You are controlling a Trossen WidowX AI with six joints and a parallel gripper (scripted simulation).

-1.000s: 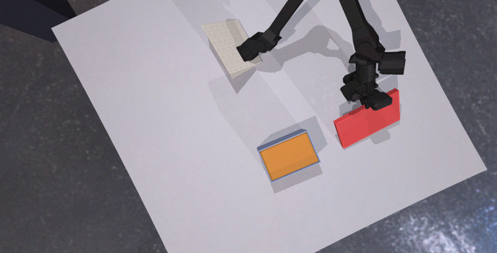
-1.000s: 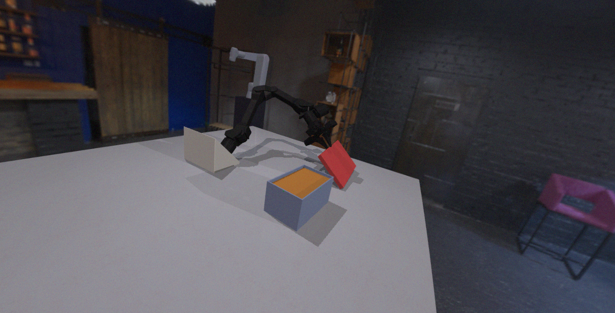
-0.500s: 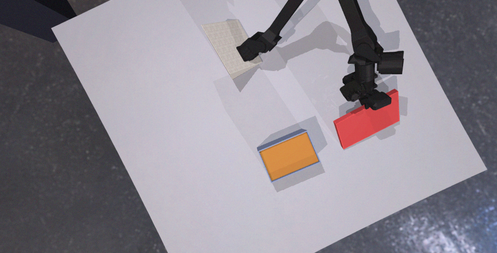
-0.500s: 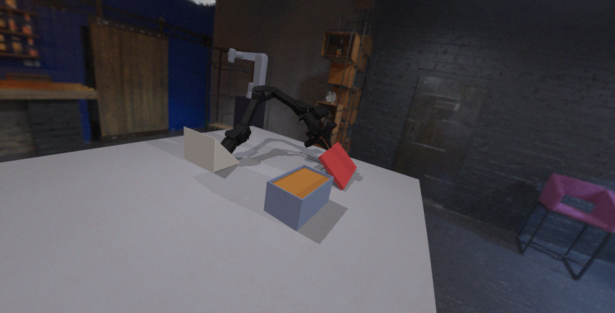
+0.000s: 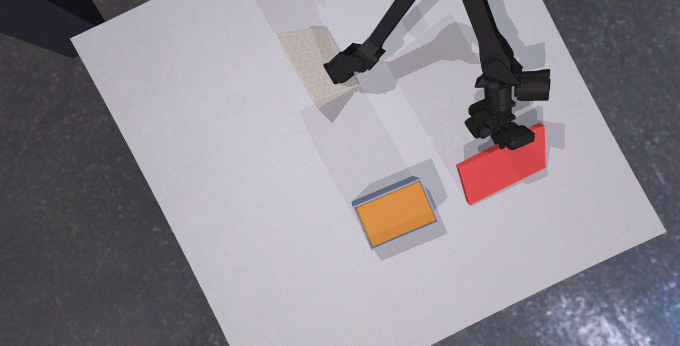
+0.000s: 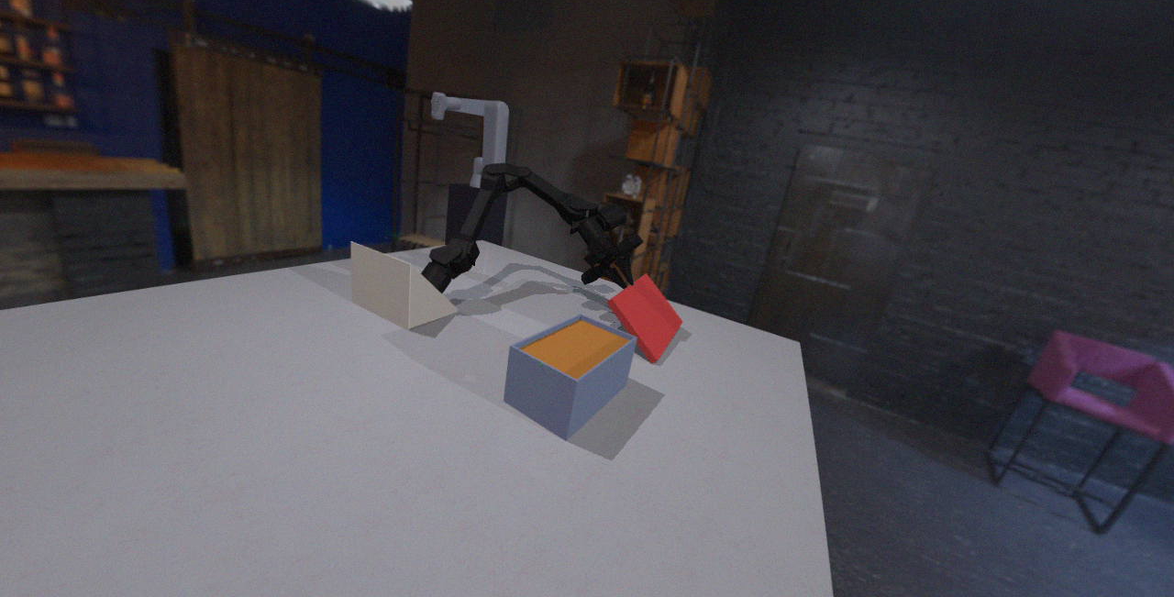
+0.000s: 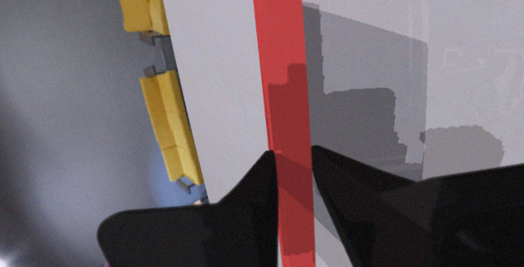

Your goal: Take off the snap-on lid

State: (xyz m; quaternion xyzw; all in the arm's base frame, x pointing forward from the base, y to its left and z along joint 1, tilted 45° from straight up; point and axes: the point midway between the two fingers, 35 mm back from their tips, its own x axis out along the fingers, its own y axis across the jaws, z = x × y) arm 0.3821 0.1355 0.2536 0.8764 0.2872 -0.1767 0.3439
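Right now my gripper tip is 7 cm short of the red lid and 5 cm above it. Also, from my gripper tip: blue-grey storage box: 2 cm ahead, 33 cm to the right, 7 cm below.
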